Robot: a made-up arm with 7 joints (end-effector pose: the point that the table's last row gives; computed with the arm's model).
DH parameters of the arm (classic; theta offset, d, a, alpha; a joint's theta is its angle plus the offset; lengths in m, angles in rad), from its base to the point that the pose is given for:
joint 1: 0 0.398 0 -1.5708
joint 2: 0 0 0 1.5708
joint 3: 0 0.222 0.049 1.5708
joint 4: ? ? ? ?
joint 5: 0 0.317 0 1.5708
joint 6: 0 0 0.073 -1.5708
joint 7: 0 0.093 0 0
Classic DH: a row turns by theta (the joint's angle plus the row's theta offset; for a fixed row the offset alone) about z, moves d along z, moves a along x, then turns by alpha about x.
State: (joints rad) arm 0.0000 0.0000 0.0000 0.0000 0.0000 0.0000 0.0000
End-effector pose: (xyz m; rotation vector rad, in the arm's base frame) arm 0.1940 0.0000 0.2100 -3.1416 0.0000 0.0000
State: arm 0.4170 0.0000 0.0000 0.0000 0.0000 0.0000 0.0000
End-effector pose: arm 0.1774 0.0786 0.2100 -3.0735 -0.6503 0.0000
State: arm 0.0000 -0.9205 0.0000 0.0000 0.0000 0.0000 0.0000
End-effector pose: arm 0.2671 0.0000 0.4386 -2.8147 0.0000 -1.3954
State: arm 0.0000 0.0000 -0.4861 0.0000 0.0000 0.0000 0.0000
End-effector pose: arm 0.1715 -0.0906 0.2100 -3.0492 0.7561 0.0000
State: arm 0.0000 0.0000 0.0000 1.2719 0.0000 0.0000 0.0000
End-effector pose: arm 0.4835 0.0000 0.6378 -2.5274 0.0000 -1.8659
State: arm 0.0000 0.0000 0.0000 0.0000 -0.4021 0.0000 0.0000
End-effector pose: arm 0.1882 0.0286 0.2100 -3.0783 -0.6274 0.0000
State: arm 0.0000 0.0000 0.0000 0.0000 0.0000 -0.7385 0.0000
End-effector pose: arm 0.2376 0.0000 0.2834 -2.9298 0.0000 -1.1338
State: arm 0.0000 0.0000 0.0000 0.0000 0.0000 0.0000 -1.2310
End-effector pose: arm 0.1940 0.0000 0.2100 -2.5651 -1.8138 0.0000
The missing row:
joint 4: 0 0 0.072 1.5708
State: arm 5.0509 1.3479 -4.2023 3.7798 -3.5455 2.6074 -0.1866
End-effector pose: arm -0.1126 -0.4102 0.3891 -0.7232 2.0528 2.2220
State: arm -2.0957 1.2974 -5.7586 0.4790 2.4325 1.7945 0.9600
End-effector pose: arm 0.1851 -0.1546 0.1272 1.6021 0.1500 0.5550
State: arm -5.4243 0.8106 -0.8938 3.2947 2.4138 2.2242 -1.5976
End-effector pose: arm 0.0951 0.3740 0.7783 0.5796 -2.1199 -0.5011
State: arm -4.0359 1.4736 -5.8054 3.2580 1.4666 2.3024 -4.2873
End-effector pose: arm -0.3843 0.3461 0.5432 1.2138 1.0254 -1.3739
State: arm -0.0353 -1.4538 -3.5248 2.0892 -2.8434 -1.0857 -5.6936
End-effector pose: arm -0.3656 0.1029 0.1247 -2.5455 1.3088 -0.4978
